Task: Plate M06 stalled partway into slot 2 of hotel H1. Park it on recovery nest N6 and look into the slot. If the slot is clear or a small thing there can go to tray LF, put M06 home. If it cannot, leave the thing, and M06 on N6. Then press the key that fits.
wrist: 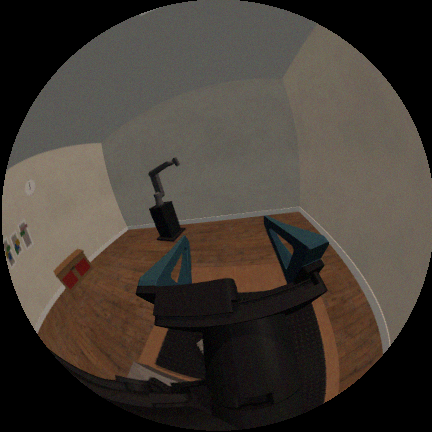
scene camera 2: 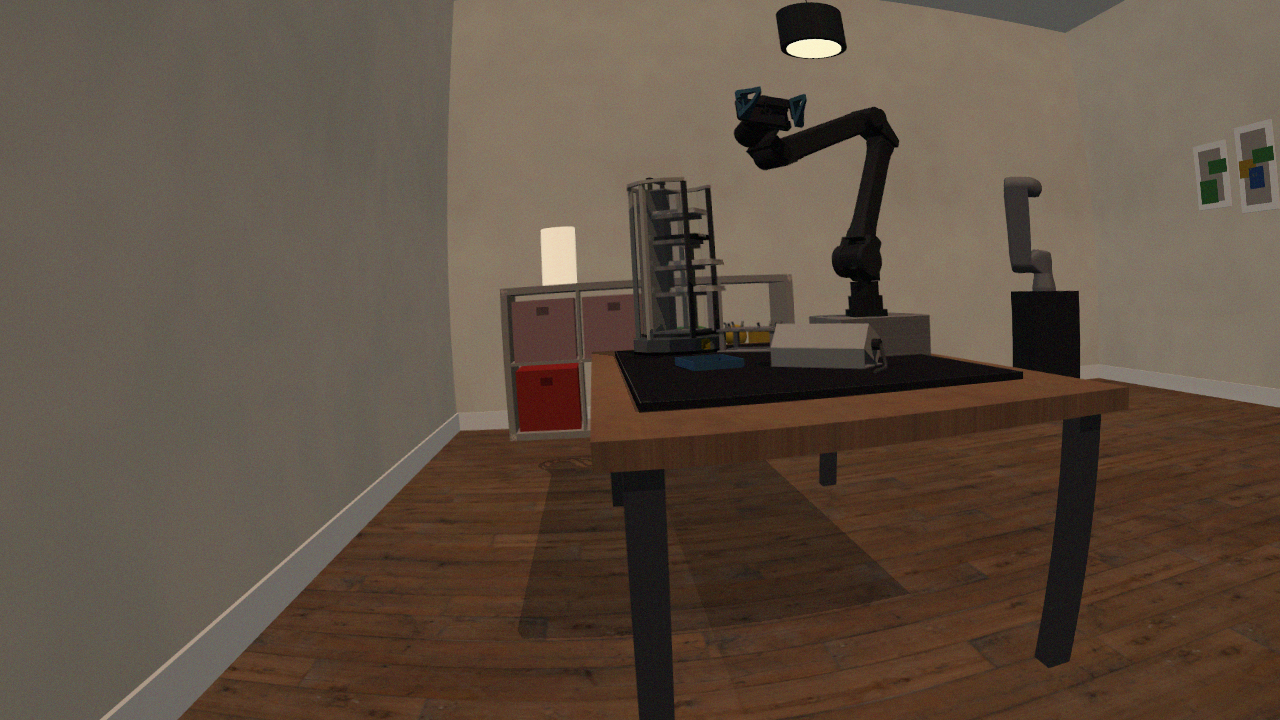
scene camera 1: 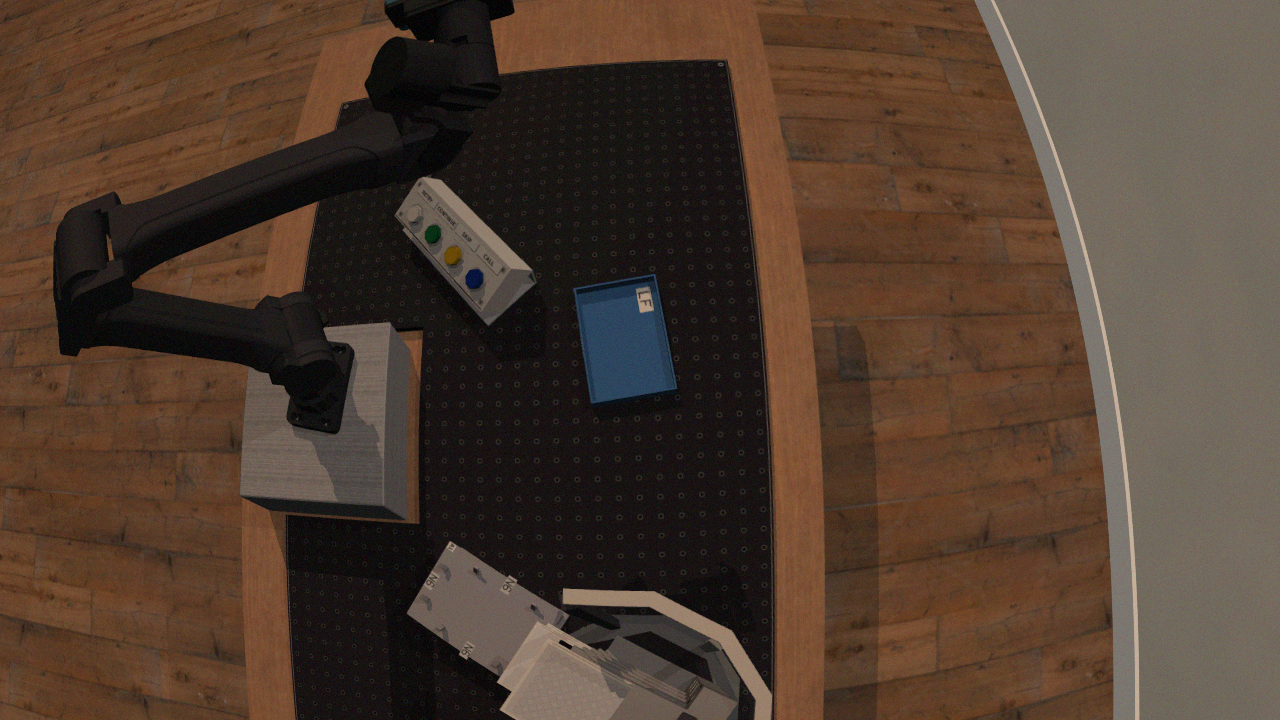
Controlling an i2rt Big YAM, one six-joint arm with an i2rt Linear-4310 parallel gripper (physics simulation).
Labels:
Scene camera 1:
slotted plate rack: 673, 656
white button box: 487, 274
blue tray: 642, 279

